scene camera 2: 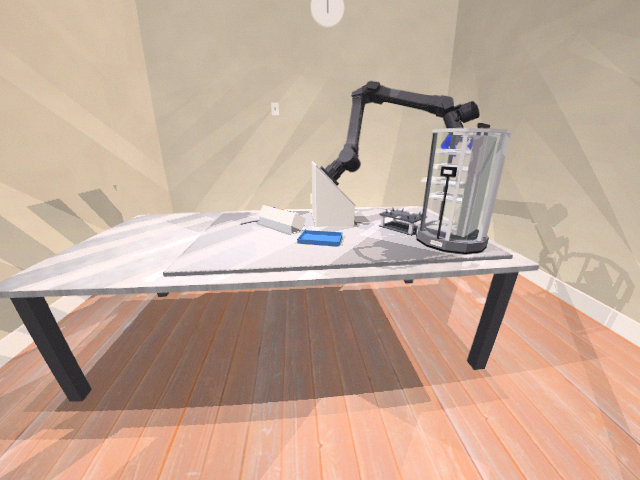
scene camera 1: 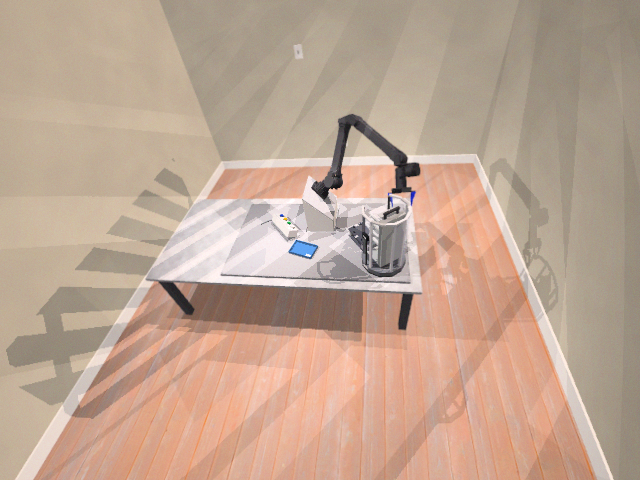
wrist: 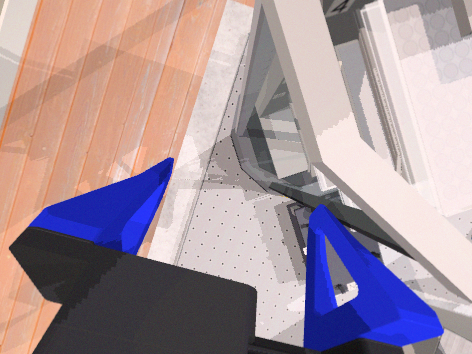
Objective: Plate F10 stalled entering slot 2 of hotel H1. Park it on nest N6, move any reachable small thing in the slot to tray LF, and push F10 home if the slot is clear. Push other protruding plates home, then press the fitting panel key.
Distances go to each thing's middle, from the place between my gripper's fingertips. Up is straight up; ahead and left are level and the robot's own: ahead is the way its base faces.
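My gripper: 70 mm to the left of the clear cylindrical plate rack (scene camera 2: 465, 167), 120 mm short of it, 100 mm above it.
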